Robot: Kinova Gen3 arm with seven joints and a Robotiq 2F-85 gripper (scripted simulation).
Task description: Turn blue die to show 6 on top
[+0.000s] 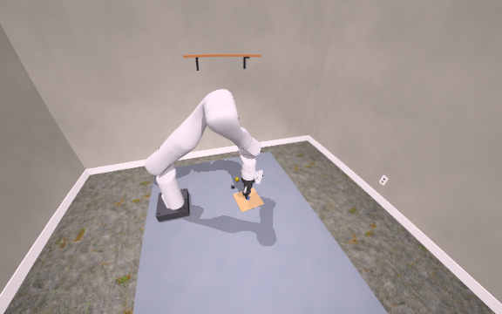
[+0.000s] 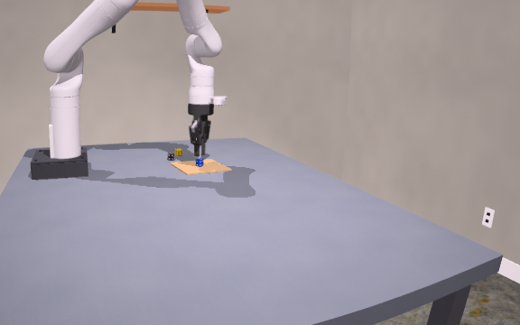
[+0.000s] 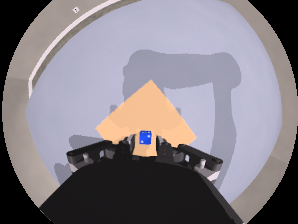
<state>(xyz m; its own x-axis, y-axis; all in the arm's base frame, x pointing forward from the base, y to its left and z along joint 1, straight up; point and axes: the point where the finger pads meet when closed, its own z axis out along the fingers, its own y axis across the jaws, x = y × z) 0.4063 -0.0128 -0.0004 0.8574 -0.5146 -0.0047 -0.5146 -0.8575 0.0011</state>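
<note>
Right now my hand is 40 mm above the blue die. The rest, counted from my hand: black die 110 mm to the left, 70 mm behind, 40 mm below; mat 50 mm below; yellow die 170 mm to the left, 40 mm below, 30 mm behind.
</note>
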